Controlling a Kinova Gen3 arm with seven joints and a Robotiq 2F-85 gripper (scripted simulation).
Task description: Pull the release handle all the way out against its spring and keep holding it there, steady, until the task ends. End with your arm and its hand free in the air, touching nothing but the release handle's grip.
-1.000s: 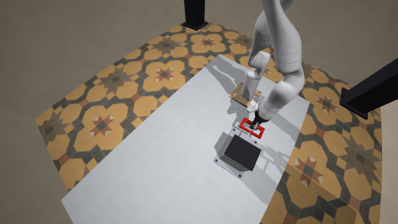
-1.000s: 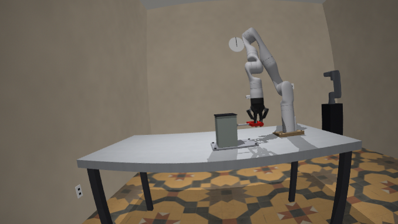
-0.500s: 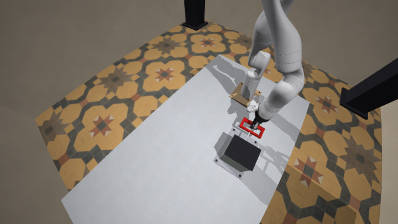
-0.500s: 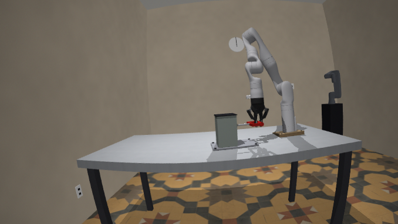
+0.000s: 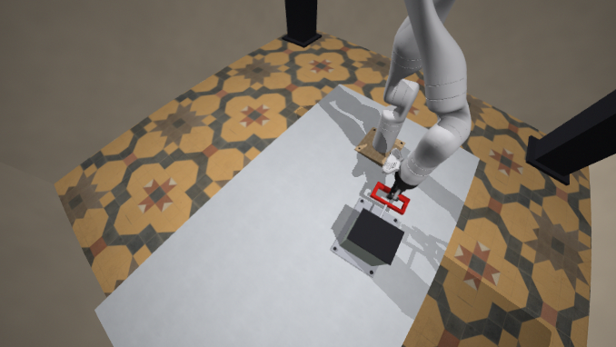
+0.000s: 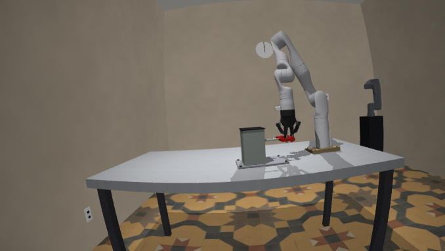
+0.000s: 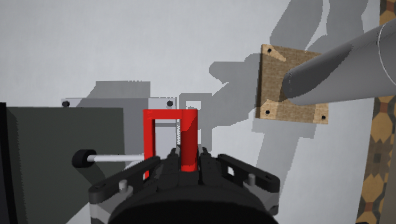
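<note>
Right now my hand is 50 mm short of the red handle.
</note>
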